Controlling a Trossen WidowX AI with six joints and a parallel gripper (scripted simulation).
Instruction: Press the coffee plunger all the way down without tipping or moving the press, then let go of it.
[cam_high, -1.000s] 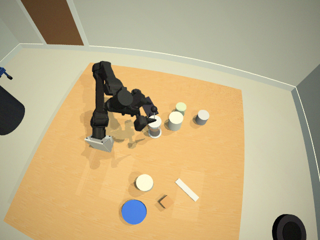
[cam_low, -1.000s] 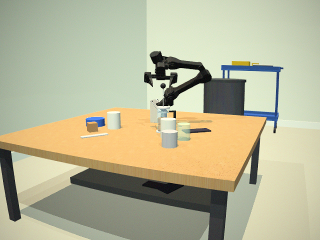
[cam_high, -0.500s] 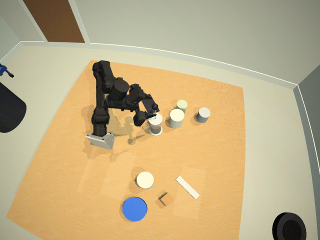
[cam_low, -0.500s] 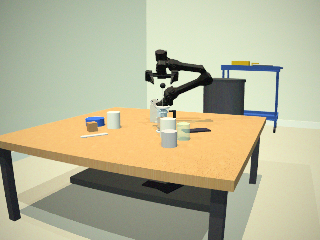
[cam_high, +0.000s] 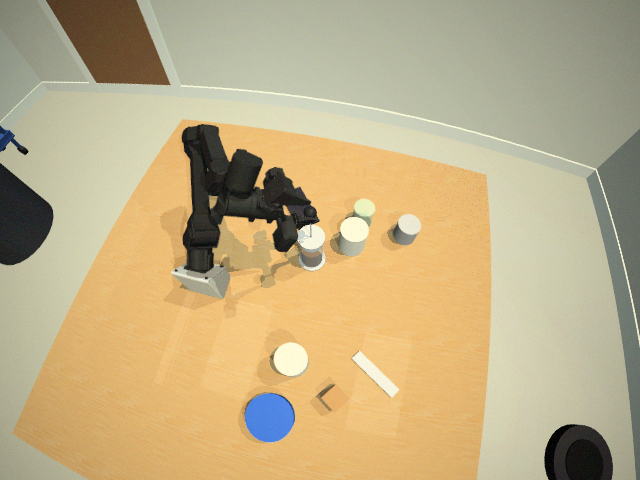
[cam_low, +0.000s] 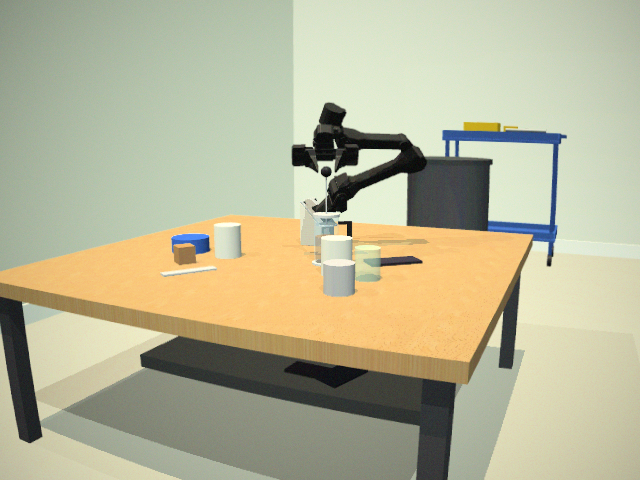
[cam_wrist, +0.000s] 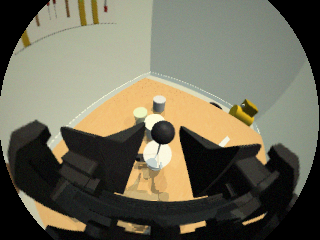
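The glass coffee press lies 13 cm below my gripper tip, 1 cm to the left of it and 1 cm behind it. Also, from my gripper tip: pale green cylinder (21 cm below, 15 cm to the left, 13 cm ahead); then white strip (31 cm to the right, 25 cm below, 22 cm ahead); then grey cylinder (27 cm ahead, 22 cm below, 13 cm to the left).
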